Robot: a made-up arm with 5 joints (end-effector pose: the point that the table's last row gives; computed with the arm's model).
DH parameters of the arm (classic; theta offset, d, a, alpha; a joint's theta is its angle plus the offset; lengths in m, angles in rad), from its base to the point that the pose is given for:
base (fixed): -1.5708 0.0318 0 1.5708
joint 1: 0 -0.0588 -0.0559 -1.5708
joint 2: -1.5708 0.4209 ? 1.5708
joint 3: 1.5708 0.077 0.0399 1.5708
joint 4: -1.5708 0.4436 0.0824 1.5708
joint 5: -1.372 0 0.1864 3.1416
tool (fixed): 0.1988 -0.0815 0 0
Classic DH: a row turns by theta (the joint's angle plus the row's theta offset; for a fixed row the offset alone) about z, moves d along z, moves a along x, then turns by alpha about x.
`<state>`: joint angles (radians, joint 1 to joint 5).
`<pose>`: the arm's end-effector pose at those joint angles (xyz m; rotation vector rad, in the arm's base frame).
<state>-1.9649 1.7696 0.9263 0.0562 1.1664</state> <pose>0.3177 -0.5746 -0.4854 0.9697 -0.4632 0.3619</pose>
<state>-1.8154 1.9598 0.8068 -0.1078 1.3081</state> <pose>0.3940 -0.5949 -0.4099 0.9441 -0.4227 0.3962</pose>
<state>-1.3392 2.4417 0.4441 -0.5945 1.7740</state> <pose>0.5990 -0.5416 -0.1325 0.6259 -0.0904 0.5719</pose>
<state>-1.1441 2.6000 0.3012 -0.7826 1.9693</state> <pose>0.6513 -0.4791 -0.0379 0.3766 0.0803 0.6085</pose>
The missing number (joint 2, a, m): 0.0929
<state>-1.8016 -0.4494 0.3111 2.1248 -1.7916</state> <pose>-0.4307 -0.5928 0.1389 0.0955 0.4641 2.2185</pose>
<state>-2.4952 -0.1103 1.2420 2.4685 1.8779</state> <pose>0.0605 -0.8274 -0.6080 0.8028 -0.4733 -0.9103</pose>
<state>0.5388 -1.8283 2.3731 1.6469 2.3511</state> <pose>-0.0586 -0.0241 0.8268 -1.4010 0.9652 -1.7794</pose>
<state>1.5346 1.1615 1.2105 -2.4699 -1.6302</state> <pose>-0.0183 0.8701 0.0651 0.3536 0.2463 0.2493</pose>
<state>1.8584 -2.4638 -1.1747 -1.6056 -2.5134</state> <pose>0.4706 -0.1173 -0.1279 2.4227 -0.8151 -0.8083</pose>
